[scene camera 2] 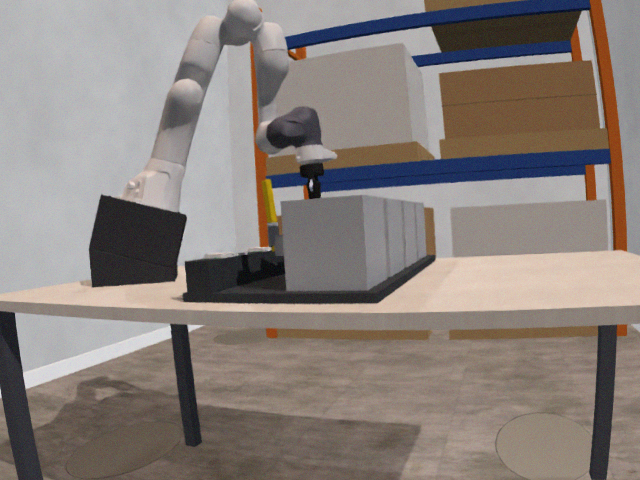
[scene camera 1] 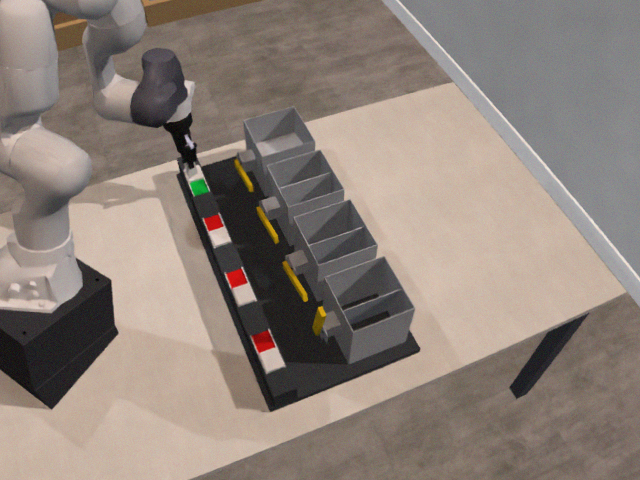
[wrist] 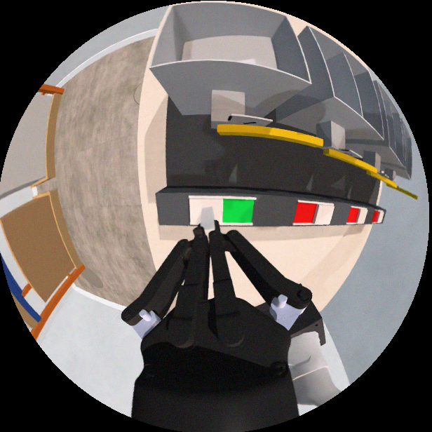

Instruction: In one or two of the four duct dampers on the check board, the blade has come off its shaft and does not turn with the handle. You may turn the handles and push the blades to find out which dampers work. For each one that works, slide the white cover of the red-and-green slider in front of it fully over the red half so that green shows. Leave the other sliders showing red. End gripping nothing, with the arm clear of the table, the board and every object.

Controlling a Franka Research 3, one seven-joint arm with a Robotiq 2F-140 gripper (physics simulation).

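My gripper [scene camera 1: 191, 164] [wrist: 208, 214] is shut and empty, pointing down with its tips at the far slider's white cover [scene camera 1: 192, 172] [wrist: 197, 207]; whether they touch is unclear. That slider shows green [scene camera 1: 199, 187] [wrist: 238, 210], with no red visible. The second slider [scene camera 1: 213, 222] [wrist: 305, 212], third slider [scene camera 1: 237, 277] [wrist: 352, 215] and nearest slider [scene camera 1: 263, 341] show red. The three farther yellow handles [scene camera 1: 243, 175] [scene camera 1: 267, 225] [scene camera 1: 295, 281] lie along the board; the nearest handle [scene camera 1: 318, 321] [scene camera 2: 269, 201] stands upright. In scene camera 2, the fingertips are hidden behind the ducts.
Four grey open-topped ducts [scene camera 1: 279, 157] [scene camera 1: 305, 198] [scene camera 1: 338, 263] [scene camera 1: 382, 335] stand behind the handles on the black check board [scene camera 1: 320, 379]. A crosswise panel shows inside each of the three nearer ducts. The robot's black base [scene camera 1: 72, 330] [scene camera 2: 136, 248] is on the sliders' side. Shelving [scene camera 2: 610, 155] stands beyond the table.
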